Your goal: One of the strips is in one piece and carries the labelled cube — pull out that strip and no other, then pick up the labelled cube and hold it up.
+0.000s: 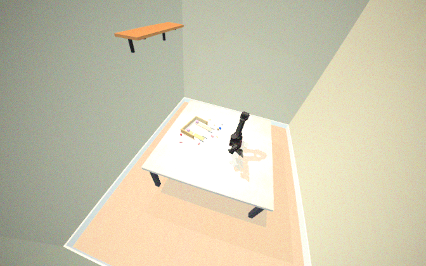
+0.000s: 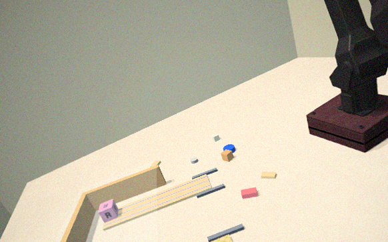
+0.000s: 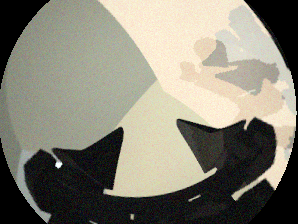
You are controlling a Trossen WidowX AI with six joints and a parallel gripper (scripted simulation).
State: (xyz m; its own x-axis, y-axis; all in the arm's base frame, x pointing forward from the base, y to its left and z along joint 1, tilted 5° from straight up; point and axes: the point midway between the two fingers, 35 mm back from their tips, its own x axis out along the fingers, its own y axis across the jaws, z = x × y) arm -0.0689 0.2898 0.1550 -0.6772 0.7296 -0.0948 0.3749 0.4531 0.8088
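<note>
Now: the orange cube 360 mm ahead of my gripper tip, 450 mm to the right of it and 190 mm below it. Round my gripper tip: blue disc: 340 mm ahead, 480 mm to the right, 190 mm below.
</note>
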